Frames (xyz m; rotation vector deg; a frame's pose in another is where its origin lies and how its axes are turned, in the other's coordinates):
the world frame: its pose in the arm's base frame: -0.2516 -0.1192 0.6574 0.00 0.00 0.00
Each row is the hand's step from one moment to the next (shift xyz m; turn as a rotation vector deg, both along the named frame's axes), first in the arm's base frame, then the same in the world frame.
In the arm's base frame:
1: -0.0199 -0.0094 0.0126 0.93 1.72 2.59
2: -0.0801 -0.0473 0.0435 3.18 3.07 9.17
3: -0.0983 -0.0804 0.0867 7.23 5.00 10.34
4: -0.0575 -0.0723 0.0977 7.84 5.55 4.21
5: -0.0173 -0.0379 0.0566 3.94 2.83 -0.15
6: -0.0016 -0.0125 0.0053 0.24 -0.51 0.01
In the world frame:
1: -0.0199 -0.0094 0.0126 0.93 1.72 2.59
2: -0.0801 -0.0473 0.0435 3.18 3.07 9.17
3: -0.0983 -0.0804 0.0867 7.23 5.00 10.34
4: -0.0575 -0.0723 0.0977 7.84 5.55 4.21
5: -0.0173 -0.0379 0.0566 3.94 2.83 -0.15
6: -0.0016 -0.0125 0.0053 0.24 -0.51 0.01

